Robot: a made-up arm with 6 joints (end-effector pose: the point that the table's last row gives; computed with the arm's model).
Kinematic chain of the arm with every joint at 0, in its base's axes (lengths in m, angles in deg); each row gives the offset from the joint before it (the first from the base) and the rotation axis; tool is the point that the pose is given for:
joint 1: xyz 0 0 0.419 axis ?
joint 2: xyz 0 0 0 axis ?
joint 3: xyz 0 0 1.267 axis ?
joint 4: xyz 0 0 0 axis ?
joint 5: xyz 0.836 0 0 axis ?
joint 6: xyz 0 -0.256 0 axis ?
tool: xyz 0 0 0
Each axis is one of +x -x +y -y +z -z.
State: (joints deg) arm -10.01 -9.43 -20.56 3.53 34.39 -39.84
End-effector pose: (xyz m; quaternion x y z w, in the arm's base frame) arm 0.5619 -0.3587 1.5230 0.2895 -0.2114 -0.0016 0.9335
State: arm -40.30 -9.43 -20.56 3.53 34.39 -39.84
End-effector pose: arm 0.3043 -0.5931 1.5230 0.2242 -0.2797 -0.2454 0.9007
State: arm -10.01 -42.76 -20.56 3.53 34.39 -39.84
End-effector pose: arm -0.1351 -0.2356 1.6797 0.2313 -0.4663 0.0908 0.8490
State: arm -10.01 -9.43 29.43 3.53 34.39 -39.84
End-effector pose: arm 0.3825 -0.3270 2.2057 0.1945 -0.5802 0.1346 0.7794
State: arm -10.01 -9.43 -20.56 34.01 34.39 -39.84
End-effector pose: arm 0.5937 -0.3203 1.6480 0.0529 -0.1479 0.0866 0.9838
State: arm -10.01 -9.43 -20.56 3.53 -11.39 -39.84
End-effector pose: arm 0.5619 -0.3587 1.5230 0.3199 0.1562 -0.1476 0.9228
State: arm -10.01 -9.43 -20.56 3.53 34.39 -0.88
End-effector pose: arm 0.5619 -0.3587 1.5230 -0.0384 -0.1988 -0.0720 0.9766
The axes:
joint 1: +z
joint 2: +y
joint 3: -y
joint 4: -x
joint 5: -y
joint 6: -x

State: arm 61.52 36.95 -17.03 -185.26 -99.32 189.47
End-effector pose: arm 0.3826 1.2398 0.7692 0.1380 -0.3601 0.4047 0.8292
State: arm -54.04 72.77 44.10 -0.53 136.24 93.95
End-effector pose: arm 0.9335 -1.7226 0.3911 -0.6330 -0.2914 -0.7116 0.0901
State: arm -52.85 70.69 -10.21 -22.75 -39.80 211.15
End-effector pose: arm 0.5547 -1.1231 -0.0032 -0.5349 0.0848 0.7304 0.4162
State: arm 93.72 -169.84 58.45 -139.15 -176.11 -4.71
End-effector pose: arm -0.1345 -0.9154 -1.3408 -0.4615 -0.7380 0.0169 0.4921
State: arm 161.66 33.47 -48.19 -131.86 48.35 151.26
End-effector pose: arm -0.6530 0.0365 0.6211 -0.8651 -0.1468 0.4500 0.1660
